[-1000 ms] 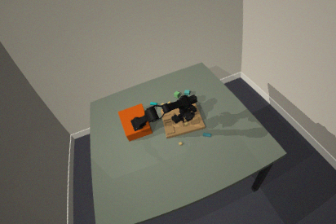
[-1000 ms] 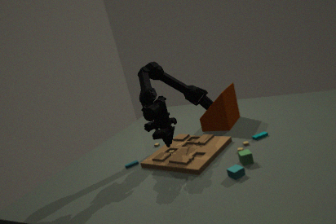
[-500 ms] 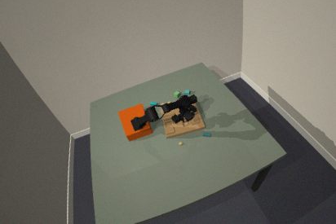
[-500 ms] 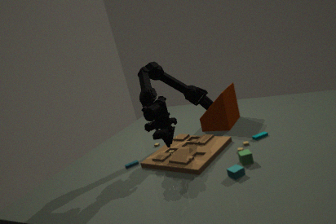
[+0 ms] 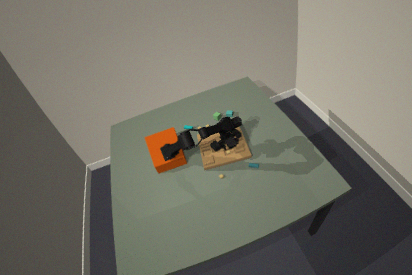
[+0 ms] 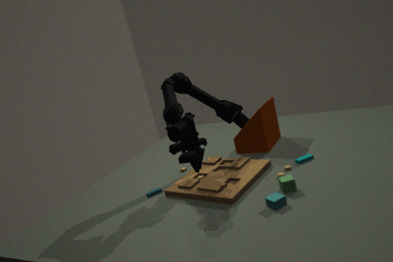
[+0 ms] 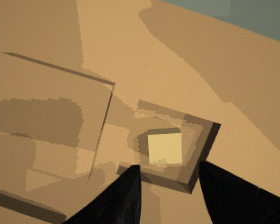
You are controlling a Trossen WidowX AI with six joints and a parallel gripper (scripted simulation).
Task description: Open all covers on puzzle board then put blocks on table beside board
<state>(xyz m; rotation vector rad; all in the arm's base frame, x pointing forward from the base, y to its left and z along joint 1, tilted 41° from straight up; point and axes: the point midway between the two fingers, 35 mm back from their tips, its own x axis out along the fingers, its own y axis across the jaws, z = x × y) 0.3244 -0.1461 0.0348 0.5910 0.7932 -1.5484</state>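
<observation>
Now: gripper tip 60 mm to the right of the tan puzzle board, 30 mm above it and 10 mm past it. The rest, counted from my gripper tip: flat teal piece 380 mm to the left, 120 mm behind, 40 mm below; then green cube 340 mm to the left, 100 mm ahead, 30 mm below; then teal cube 310 mm to the left, 190 mm ahead, 30 mm below.
</observation>
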